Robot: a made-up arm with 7 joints.
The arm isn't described. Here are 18 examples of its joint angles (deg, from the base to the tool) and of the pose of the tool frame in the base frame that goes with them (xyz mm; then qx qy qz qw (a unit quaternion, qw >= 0)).
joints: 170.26 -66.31 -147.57 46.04 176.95 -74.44 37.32
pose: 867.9 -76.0 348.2 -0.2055 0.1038 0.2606 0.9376
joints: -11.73 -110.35 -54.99 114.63 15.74 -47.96 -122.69
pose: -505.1 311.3 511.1 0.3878 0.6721 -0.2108 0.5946
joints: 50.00 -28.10 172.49 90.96 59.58 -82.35 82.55
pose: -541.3 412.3 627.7 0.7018 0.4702 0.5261 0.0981
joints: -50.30 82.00 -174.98 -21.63 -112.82 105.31 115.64
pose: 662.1 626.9 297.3 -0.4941 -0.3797 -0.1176 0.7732
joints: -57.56 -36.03 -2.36 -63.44 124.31 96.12 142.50
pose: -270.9 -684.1 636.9 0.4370 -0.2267 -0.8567 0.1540
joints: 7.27 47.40 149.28 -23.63 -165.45 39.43 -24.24
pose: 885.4 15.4 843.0 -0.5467 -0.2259 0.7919 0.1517
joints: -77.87 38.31 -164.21 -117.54 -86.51 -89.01 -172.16
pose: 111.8 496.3 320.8 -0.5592 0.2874 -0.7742 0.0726
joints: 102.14 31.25 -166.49 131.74 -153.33 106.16 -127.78
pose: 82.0 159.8 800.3 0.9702 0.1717 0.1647 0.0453
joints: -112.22 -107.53 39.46 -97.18 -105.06 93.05 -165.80
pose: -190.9 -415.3 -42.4 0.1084 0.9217 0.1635 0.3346
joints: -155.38 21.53 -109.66 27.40 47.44 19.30 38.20
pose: -394.7 -107.4 1298.5 -0.0345 0.9153 0.2603 0.3056
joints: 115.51 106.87 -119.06 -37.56 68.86 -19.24 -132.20
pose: -663.9 -627.6 -63.0 -0.6120 0.0157 -0.7578 0.2257
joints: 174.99 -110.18 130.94 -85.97 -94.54 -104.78 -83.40
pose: 605.4 -336.9 351.2 -0.1551 -0.2103 -0.9474 0.1849
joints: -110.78 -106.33 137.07 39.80 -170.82 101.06 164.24
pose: 434.3 -720.2 -36.2 -0.8265 0.3260 0.0527 0.4559
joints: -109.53 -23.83 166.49 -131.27 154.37 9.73 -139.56
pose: -205.2 259.8 628.6 0.4136 -0.3186 0.8087 0.2709
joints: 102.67 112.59 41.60 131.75 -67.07 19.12 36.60
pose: -266.4 69.7 23.2 0.5605 -0.1359 0.1746 0.7980
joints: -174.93 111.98 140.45 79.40 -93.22 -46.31 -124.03
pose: -699.9 338.2 567.4 -0.3312 0.9124 -0.0424 0.2365
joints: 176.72 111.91 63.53 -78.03 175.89 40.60 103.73
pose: -577.9 -493.7 399.1 -0.7371 0.4965 0.3864 0.2466
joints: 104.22 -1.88 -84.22 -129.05 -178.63 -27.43 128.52
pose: -452.3 149.3 551.9 0.6042 0.1809 0.6307 0.4521
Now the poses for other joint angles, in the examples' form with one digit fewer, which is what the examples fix.
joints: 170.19 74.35 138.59 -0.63 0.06 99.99 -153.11
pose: -884 -84 699 -0.116 -0.906 0.398 0.081
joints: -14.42 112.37 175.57 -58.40 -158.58 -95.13 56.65
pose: 600 224 -253 0.779 -0.154 -0.430 0.429
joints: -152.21 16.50 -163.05 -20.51 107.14 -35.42 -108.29
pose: -338 297 1294 0.842 -0.438 0.101 0.299
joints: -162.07 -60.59 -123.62 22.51 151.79 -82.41 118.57
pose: 772 -449 651 -0.231 0.133 0.618 0.739
